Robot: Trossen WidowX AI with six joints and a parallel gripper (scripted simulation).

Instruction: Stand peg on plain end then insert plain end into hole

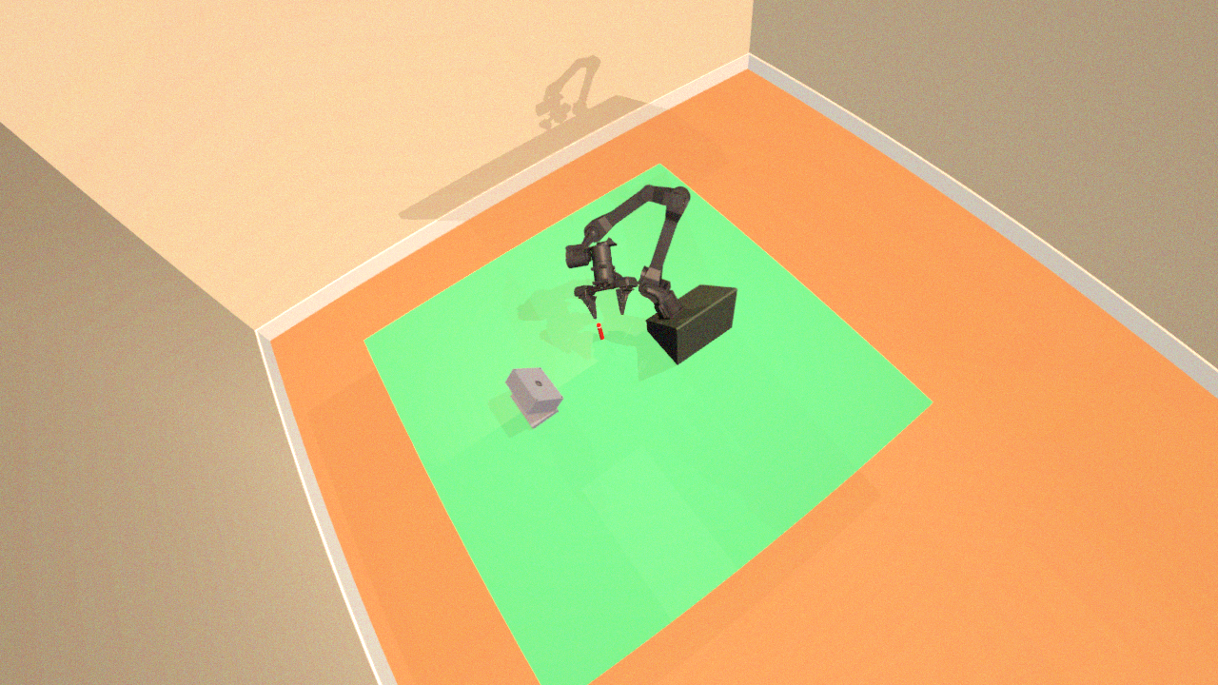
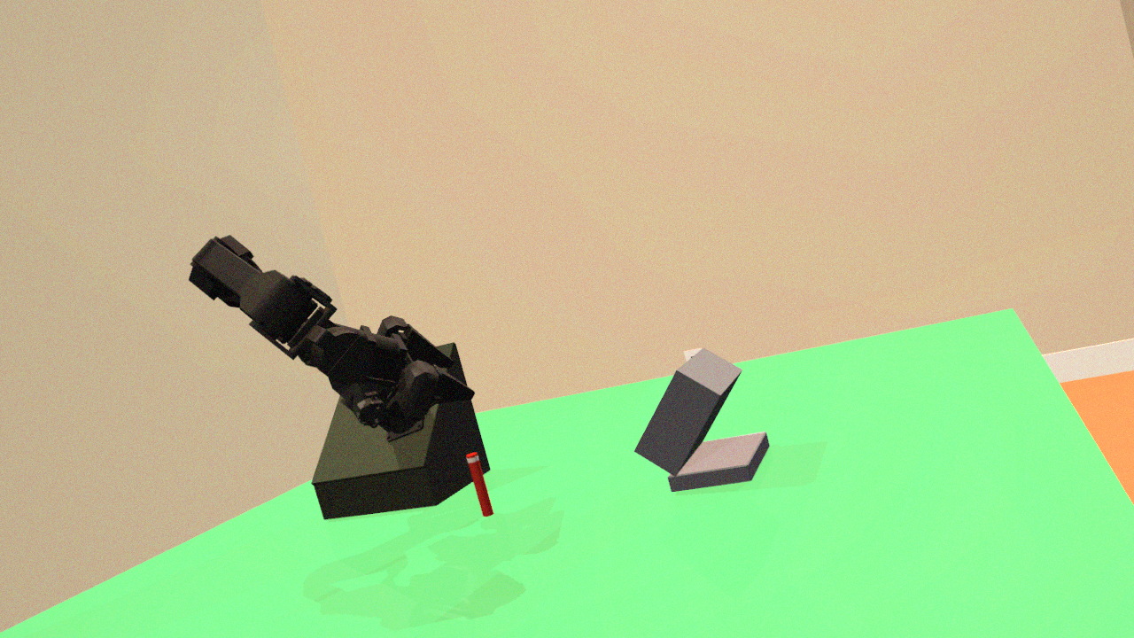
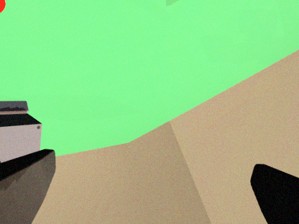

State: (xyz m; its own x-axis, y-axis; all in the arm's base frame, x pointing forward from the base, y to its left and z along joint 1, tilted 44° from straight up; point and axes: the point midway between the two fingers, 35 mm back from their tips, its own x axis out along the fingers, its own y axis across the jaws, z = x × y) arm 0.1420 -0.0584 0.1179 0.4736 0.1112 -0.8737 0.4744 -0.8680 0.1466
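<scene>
My gripper tip is 10 mm short of the red peg, 50 mm to the left of it and 110 mm above it. Also, from my gripper tip: grey sloped panel 290 mm ahead, 30 mm to the right, 90 mm below; then flat grey foot 310 mm ahead, 30 mm to the right, 160 mm below.
</scene>
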